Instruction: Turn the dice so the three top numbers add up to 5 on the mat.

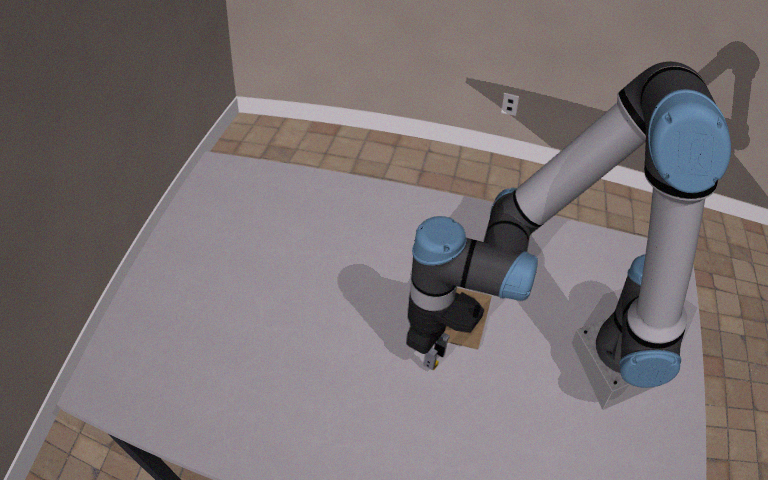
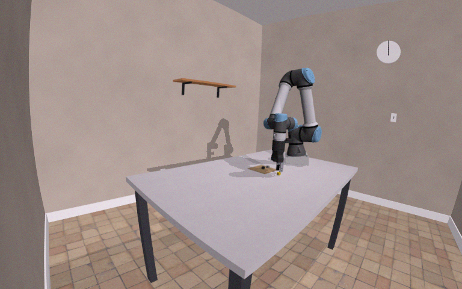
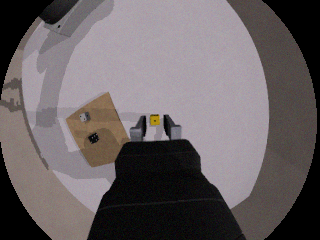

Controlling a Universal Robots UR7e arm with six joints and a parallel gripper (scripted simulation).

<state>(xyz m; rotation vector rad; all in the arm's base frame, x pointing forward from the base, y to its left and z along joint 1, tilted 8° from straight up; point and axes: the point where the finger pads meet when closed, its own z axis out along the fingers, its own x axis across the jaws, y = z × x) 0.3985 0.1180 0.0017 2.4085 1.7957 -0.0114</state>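
Now: hand 30 mm above the yellow die. The rest, counted from my hand: mat: 10 mm behind, 130 mm to the right, 40 mm below; then black die: 10 mm behind, 130 mm to the right, 30 mm below; then white die: 50 mm behind, 130 mm to the right, 30 mm below.
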